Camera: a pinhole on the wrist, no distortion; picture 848 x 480 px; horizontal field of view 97.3 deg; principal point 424.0 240.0 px. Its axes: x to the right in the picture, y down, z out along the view. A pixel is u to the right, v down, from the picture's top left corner.
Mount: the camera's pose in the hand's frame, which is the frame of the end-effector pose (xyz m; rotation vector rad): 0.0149 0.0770 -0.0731 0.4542 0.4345 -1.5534
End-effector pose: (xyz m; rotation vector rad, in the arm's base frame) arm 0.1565 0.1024 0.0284 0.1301 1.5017 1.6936
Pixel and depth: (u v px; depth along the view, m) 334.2 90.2 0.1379
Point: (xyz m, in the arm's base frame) 0.2019 0.1249 0.0918
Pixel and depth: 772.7 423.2 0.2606
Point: 0.2214 0.1780 -0.2575
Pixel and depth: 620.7 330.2 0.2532
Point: 0.2419 0.1854 -0.1304
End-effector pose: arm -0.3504 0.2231 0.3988 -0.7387 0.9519 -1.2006
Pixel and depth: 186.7 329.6 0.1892
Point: -0.1768 0.1798 0.3853
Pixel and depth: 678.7 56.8 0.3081
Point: -0.4070 0.3071 0.6902
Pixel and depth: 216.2 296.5 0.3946
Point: 0.0174 0.1581 0.5041
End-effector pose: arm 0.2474 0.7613 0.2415 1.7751 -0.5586 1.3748
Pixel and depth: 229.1 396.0 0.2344
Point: 0.3549 0.5916 0.3469
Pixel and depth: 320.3 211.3 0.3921
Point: 0.4564 0.5270 0.1826
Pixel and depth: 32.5 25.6 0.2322
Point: 0.2377 0.4486 0.1624
